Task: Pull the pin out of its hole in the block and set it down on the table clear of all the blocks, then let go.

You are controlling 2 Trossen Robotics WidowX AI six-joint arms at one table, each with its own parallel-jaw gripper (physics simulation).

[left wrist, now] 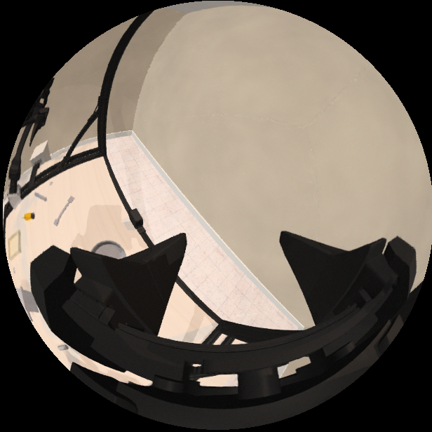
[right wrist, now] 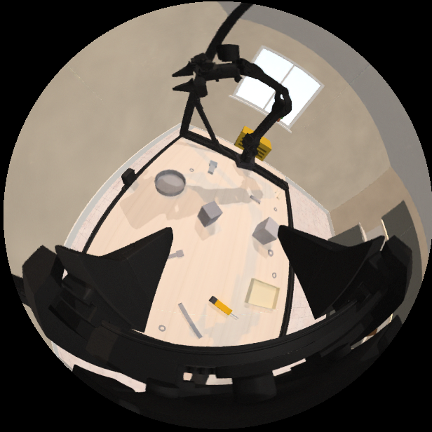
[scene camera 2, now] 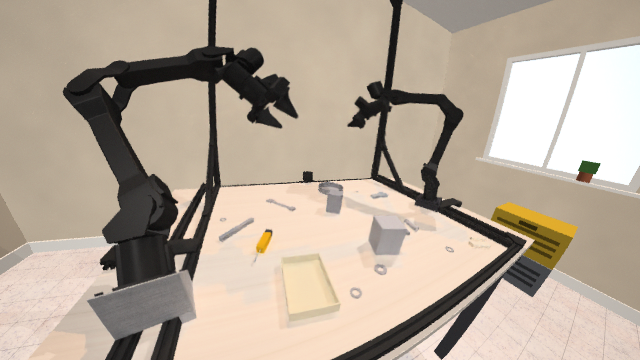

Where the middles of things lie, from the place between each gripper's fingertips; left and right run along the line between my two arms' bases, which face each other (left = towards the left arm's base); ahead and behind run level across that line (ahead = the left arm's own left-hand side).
The cream tray [scene camera 2: 309,291] is 280 mm below my right hand, 280 mm ahead of it and 90 mm to the right of it.
I see my left gripper 530 mm to the left of the cream tray, 480 mm short of it and 310 mm above it.
